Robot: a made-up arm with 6 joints.
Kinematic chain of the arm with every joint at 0, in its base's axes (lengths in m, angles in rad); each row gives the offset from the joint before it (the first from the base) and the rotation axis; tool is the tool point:
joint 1: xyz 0 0 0.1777 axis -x
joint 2: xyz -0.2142 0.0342 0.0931 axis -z
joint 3: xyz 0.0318 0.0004 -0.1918 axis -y
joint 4: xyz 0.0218 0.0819 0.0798 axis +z
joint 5: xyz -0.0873 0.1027 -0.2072 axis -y
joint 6: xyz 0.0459 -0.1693 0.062 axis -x
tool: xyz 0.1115 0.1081 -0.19
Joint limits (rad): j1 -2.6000..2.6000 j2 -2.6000..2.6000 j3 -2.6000..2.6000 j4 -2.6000..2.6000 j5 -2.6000..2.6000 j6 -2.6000..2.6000
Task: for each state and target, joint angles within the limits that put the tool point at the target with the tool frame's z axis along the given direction. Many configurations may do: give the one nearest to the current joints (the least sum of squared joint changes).
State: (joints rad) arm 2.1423 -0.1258 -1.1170 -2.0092 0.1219 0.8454
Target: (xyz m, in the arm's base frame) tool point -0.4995 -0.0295 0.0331 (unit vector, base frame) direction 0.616 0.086 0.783
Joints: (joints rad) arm 2.5215 -0.5221 -1.8604 -2.4249 -0.3051 1.1049
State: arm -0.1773 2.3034 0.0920 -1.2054 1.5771 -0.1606
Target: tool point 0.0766 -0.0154 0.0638 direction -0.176 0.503 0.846
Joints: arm -0.4800 1.5866 -0.5176 -0.9247 1.4853 -1.1138
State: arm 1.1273 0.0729 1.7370 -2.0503 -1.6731 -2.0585
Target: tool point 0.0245 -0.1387 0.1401 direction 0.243 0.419 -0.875
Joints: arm 0.9423 -0.0335 1.8954 -2.3001 -1.2061 -2.1813
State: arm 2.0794 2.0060 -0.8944 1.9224 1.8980 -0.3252
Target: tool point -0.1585 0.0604 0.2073 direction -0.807 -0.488 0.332
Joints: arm 2.6000 2.1629 -1.7445 1.4716 1.1541 -0.5983
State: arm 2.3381 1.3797 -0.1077 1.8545 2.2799 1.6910
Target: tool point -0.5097 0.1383 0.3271 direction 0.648 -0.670 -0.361
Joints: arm 2.6000 1.8567 0.5204 1.3904 2.5975 2.0872
